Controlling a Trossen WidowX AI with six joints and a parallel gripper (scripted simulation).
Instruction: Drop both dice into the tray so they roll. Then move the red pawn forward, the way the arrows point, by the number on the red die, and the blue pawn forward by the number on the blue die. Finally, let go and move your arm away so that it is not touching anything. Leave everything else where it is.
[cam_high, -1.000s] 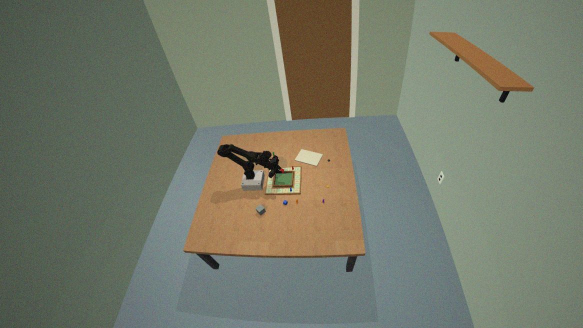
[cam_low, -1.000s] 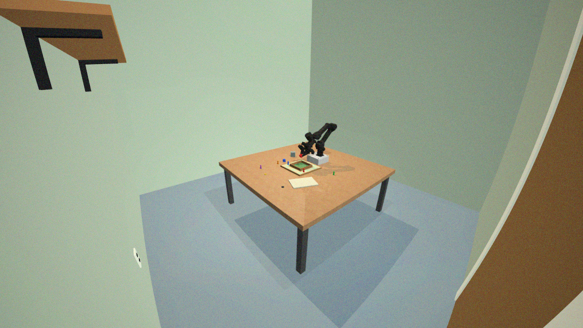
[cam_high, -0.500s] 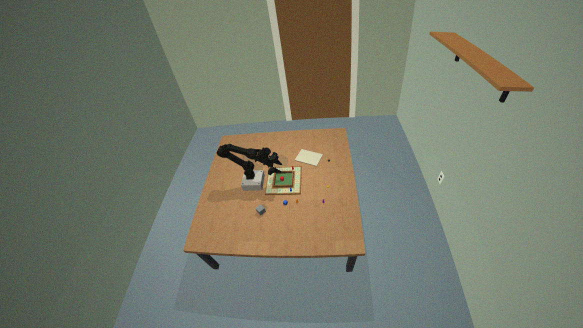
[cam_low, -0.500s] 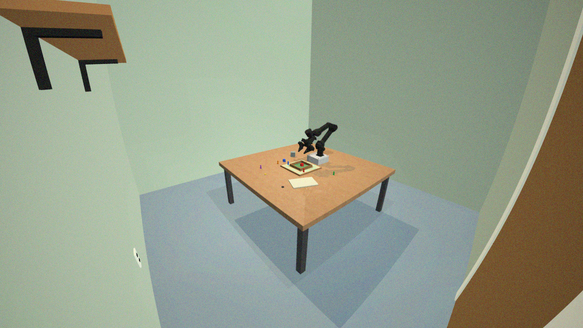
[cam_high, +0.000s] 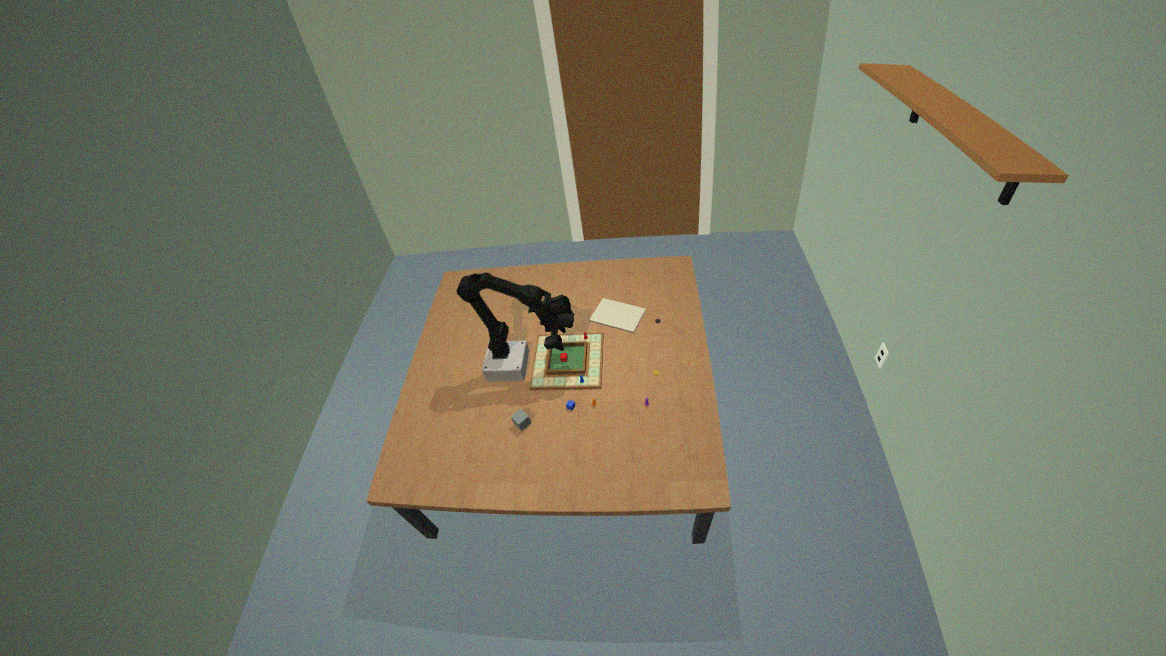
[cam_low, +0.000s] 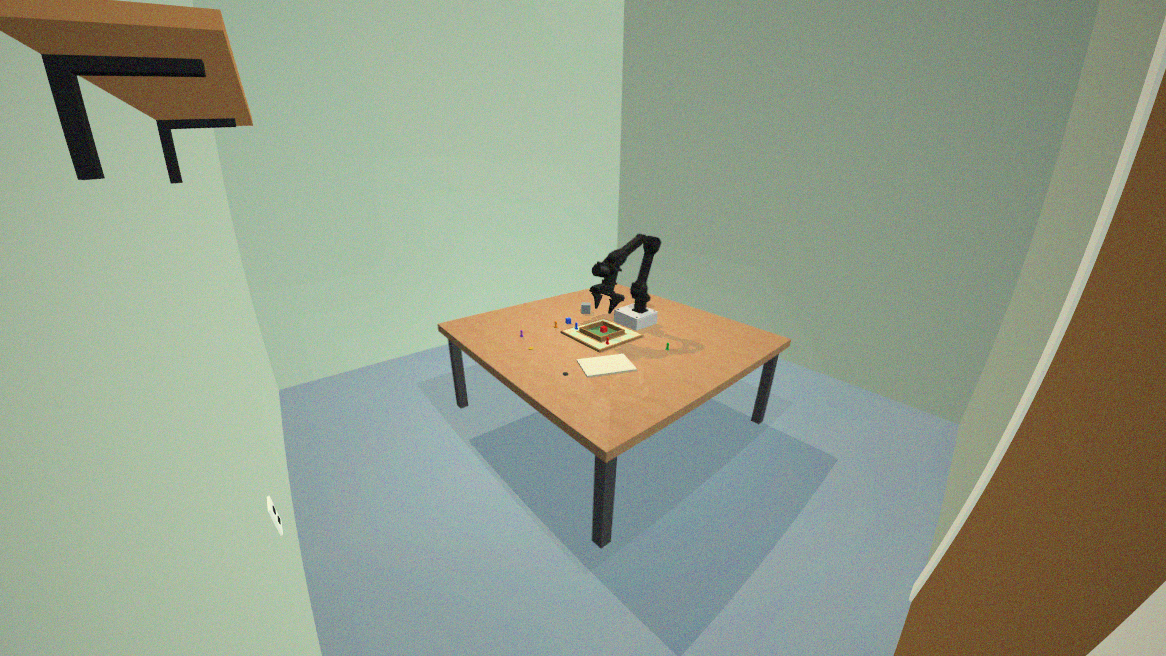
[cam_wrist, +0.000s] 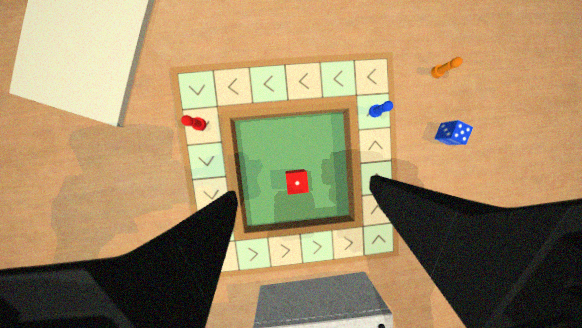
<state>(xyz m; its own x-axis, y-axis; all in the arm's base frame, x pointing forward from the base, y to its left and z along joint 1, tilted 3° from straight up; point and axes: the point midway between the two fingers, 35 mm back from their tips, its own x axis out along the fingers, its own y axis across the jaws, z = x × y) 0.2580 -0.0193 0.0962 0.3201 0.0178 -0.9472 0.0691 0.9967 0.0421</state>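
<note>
Right now my gripper tip is 8 cm short of the red pawn, 11 cm to the right of it and 10 cm above it. Round my gripper tip: green tray (12 cm below); then blue pawn (6 cm ahead, 12 cm to the right, 10 cm below); then orange pawn (10 cm ahead, 22 cm to the right, 11 cm below).
</note>
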